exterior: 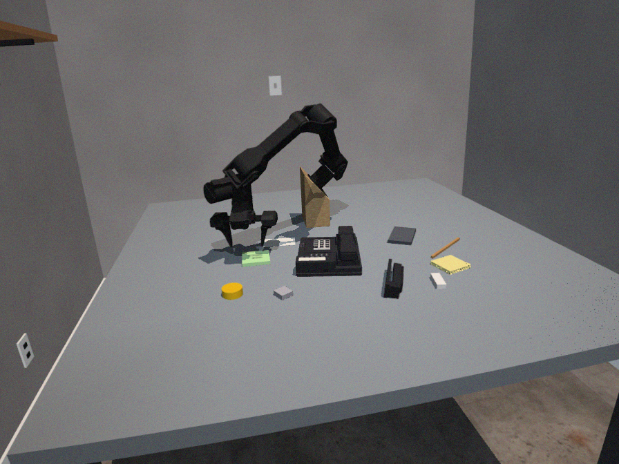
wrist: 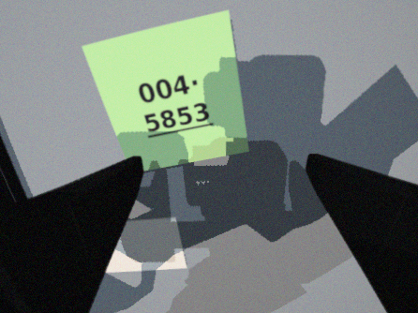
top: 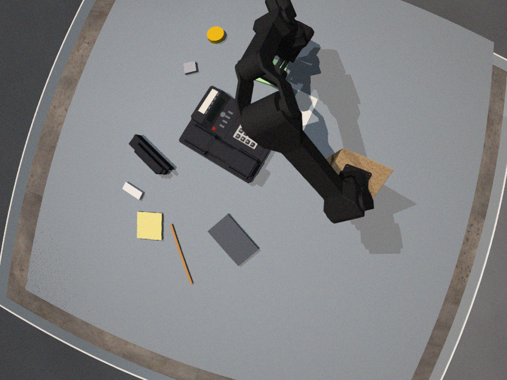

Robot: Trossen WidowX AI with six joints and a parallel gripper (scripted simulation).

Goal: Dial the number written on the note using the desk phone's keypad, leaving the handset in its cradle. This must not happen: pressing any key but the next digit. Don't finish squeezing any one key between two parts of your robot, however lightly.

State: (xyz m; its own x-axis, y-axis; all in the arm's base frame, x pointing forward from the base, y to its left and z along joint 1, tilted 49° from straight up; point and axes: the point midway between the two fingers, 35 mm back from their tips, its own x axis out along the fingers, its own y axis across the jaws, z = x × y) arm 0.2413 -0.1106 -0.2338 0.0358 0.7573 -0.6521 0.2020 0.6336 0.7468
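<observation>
Right now the black desk phone is 230 mm to the left of my hand, 80 mm ahead of it and 40 mm below it. From my hand the other things lie so: white card 100 mm to the left, 80 mm behind, 60 mm below; grey block 250 mm ahead, 80 mm to the left, 60 mm below; handset 280 mm to the left, 80 mm ahead, 20 mm below.
</observation>
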